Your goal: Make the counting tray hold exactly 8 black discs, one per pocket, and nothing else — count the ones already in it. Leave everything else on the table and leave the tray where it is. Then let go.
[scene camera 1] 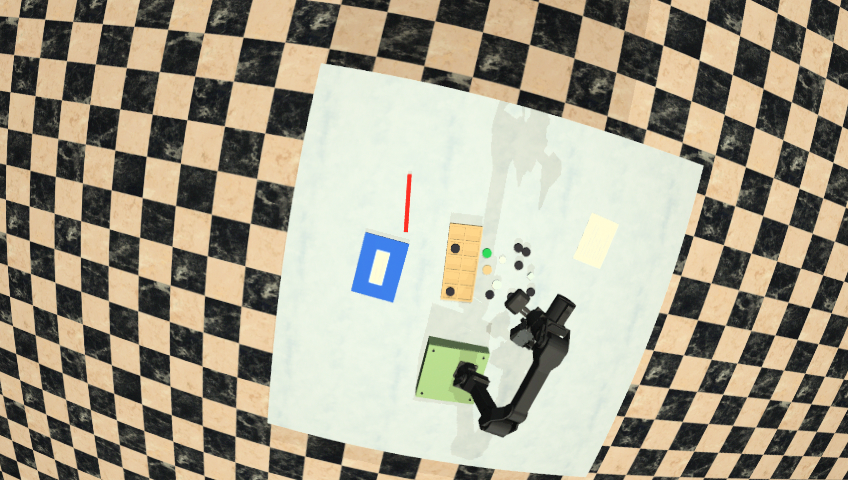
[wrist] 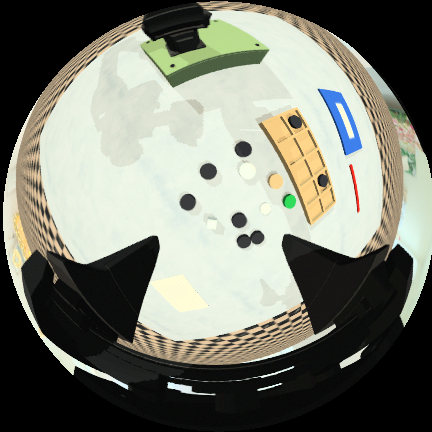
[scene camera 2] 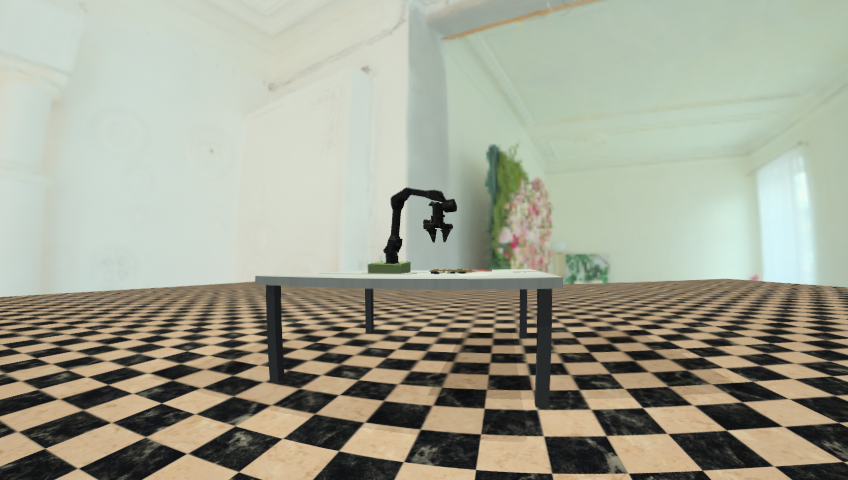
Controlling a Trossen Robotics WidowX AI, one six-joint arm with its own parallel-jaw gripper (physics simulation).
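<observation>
The tan counting tray (scene camera 1: pixel 461 276) (wrist: pixel 301 160) holds two black discs in separate pockets: one (scene camera 1: pixel 449 291) (wrist: pixel 295 121) at the end nearer the arm's base, one (scene camera 1: pixel 455 248) (wrist: pixel 322 180) towards the other end. Its other pockets look empty. Several black discs lie loose beside it: one (scene camera 1: pixel 489 294) (wrist: pixel 243 149) nearest the tray's base end, one (wrist: pixel 208 171) mostly hidden by the arm in scene camera 1, one (scene camera 1: pixel 530 292) (wrist: pixel 187 202) farther out, one (scene camera 1: pixel 518 265) (wrist: pixel 239 220), and a close pair (scene camera 1: pixel 518 247) (wrist: pixel 244 241). My gripper (scene camera 2: pixel 439 240) (wrist: pixel 221 241) is open and empty, high above the table.
A green disc (scene camera 1: pixel 486 252) (wrist: pixel 289 201), a tan disc (scene camera 1: pixel 487 270) (wrist: pixel 275 181) and small white pieces (scene camera 1: pixel 497 284) (wrist: pixel 247 170) lie among them. A blue frame (scene camera 1: pixel 361 268) (wrist: pixel 351 142), a red bar (scene camera 1: pixel 407 202) (wrist: pixel 354 187), a cream sheet (scene camera 1: pixel 596 240) (wrist: pixel 181 293) and the green base (scene camera 1: pixel 437 371) (wrist: pixel 230 42) stand apart.
</observation>
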